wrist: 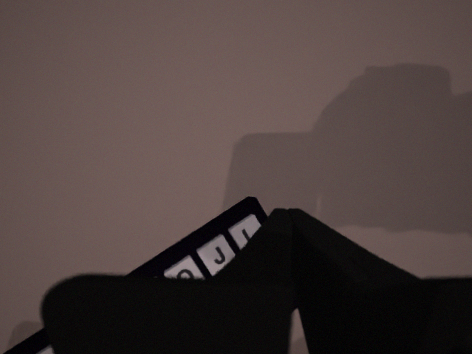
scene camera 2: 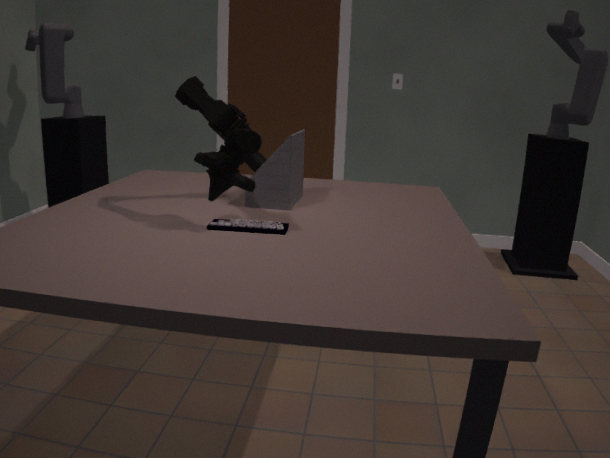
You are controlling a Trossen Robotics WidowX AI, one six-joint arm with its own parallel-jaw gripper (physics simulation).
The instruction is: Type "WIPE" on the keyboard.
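Where they show: gripper, fingertip midpoint: (wrist: 285, 221) (scene camera 2: 210, 200); arm's base at its link origin: (scene camera 2: 263, 168).
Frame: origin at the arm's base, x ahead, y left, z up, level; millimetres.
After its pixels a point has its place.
A small black keyboard (scene camera 2: 248, 226) {y 62, x 356, z -96 mm} (wrist: 192, 247) {y -6, x 366, z -99 mm} with pale keys lies flat on the table. In the wrist view its corner shows beside the fingers, with the key "J" (wrist: 217, 254) {y -15, x 357, z -94 mm} readable, another key (wrist: 183, 270) {y 4, x 358, z -94 mm} that looks like an "O" or "Q", and a partly covered key at the corner. The fingers and gripper body hide much of the keyboard; the letters W, I, P and E cannot be made out. My gripper (scene camera 2: 212, 199) {y -38, x 374, z -30 mm} (wrist: 285, 221) {y -38, x 374, z -30 mm} is shut and empty, fingertips together and pointing down, above the table near the keyboard's left end in the scene view.
A grey wedge-shaped block (scene camera 2: 281, 175) {y 89, x 106, z -1 mm} stands on the table (scene camera 2: 320, 280) {y 302, x 635, z -110 mm} behind the keyboard, close to my arm. My arm's shadow falls across the table. Two other grey arms stand on black pedestals (scene camera 2: 75, 160) (scene camera 2: 547, 200) beyond the table, left and right.
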